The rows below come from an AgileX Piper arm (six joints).
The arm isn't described. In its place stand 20 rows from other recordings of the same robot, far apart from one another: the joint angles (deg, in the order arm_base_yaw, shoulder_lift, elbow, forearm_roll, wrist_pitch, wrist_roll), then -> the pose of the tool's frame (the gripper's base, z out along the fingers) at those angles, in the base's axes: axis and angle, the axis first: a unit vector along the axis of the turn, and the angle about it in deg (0 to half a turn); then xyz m.
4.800, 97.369, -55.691, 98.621, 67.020, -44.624 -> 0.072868, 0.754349, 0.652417, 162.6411, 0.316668, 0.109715, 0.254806
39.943, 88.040, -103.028, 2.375, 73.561, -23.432 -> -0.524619, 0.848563, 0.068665, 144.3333, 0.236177, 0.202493, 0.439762
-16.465, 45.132, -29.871, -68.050, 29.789, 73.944 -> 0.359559, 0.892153, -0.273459, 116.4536, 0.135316, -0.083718, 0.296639
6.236, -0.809, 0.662, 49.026, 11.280, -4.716 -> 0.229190, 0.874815, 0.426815, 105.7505, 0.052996, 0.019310, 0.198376
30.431, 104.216, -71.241, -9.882, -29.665, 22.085 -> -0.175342, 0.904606, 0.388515, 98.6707, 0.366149, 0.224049, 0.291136
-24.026, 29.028, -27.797, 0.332, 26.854, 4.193 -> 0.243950, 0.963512, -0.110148, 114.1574, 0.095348, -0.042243, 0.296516
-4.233, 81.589, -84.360, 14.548, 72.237, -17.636 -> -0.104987, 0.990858, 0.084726, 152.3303, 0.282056, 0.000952, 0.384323
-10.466, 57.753, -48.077, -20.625, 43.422, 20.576 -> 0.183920, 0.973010, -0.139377, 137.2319, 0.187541, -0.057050, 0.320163
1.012, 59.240, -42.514, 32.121, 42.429, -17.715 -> -0.014525, 0.978380, 0.206306, 141.7687, 0.193322, 0.036065, 0.291406
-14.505, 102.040, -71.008, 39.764, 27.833, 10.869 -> 0.447763, 0.859612, 0.246120, 145.1780, 0.383988, -0.071271, 0.236159
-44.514, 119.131, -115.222, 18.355, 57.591, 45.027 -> 0.726182, 0.668269, 0.161484, 147.0273, 0.353280, -0.313409, 0.305642
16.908, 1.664, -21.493, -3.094, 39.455, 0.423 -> -0.150352, 0.985125, 0.083203, 105.0970, 0.025020, 0.004343, 0.272124
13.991, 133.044, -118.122, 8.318, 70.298, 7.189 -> -0.040543, 0.995577, 0.084750, 171.8969, 0.469917, 0.129858, 0.192672
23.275, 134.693, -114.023, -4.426, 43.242, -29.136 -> -0.459604, 0.886804, -0.048409, 149.1817, 0.480011, 0.201240, 0.172267
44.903, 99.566, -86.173, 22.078, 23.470, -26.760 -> -0.455838, 0.853700, 0.251811, 126.9086, 0.283589, 0.301863, 0.334777
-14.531, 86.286, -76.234, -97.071, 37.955, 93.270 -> 0.357001, 0.826181, -0.435860, 103.1326, 0.319094, -0.140086, 0.407652
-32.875, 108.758, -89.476, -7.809, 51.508, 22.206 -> 0.433198, 0.897572, -0.081880, 156.6208, 0.341838, -0.232456, 0.255056
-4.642, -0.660, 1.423, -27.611, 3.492, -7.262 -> -0.232068, 0.912527, -0.336808, 96.0593, 0.056167, -0.007138, 0.200602
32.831, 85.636, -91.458, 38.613, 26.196, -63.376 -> -0.592516, 0.786653, 0.173500, 101.9296, 0.276535, 0.208261, 0.460675
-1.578, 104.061, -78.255, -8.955, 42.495, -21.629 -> -0.216984, 0.969713, -0.112134, 155.4671, 0.389010, -0.020289, 0.238426
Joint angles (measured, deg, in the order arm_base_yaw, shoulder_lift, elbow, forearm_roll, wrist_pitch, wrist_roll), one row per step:
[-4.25, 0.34, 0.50, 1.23, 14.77, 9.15]
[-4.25, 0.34, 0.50, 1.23, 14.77, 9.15]
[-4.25, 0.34, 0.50, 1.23, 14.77, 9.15]
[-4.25, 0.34, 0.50, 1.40, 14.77, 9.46]
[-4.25, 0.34, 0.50, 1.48, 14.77, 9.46]
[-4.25, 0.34, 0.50, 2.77, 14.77, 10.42]
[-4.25, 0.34, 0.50, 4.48, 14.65, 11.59]
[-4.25, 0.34, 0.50, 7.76, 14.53, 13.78]
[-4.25, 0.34, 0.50, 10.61, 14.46, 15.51]
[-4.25, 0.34, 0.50, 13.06, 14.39, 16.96]
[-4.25, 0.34, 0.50, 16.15, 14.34, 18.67]
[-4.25, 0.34, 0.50, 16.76, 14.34, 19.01]
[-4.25, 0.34, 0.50, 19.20, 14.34, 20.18]
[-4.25, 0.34, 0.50, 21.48, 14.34, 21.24]
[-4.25, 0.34, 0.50, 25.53, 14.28, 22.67]
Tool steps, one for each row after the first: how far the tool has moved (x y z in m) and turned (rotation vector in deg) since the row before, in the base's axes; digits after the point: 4 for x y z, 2 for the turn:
[0.0000, 0.0000, 0.0000, 0.00, 0.00, 0.00]
[0.0000, 0.0000, 0.0000, 0.00, 0.00, 0.00]
[0.0000, 0.0001, 0.0000, 0.47, -0.03, -0.04]
[0.0000, 0.0000, 0.0000, 0.08, -0.01, 0.01]
[0.0000, 0.0005, 0.0000, 2.22, -0.16, -0.08]
[0.0001, 0.0007, 0.0002, 2.84, -0.31, -0.10]
[0.0001, 0.0013, 0.0003, 5.41, -0.46, -0.17]
[0.0001, 0.0011, 0.0003, 4.53, -0.34, -0.11]
[0.0001, 0.0009, 0.0003, 3.86, -0.28, -0.09]
[0.0001, 0.0012, 0.0004, 4.76, -0.29, -0.08]
[0.0000, 0.0002, 0.0001, 0.94, -0.05, -0.01]
[0.0000, 0.0009, 0.0003, 3.58, -0.18, -0.02]
[0.0000, 0.0008, 0.0003, 3.31, -0.15, -0.01]
[0.0001, 0.0014, 0.0007, 5.44, -0.32, 0.05]

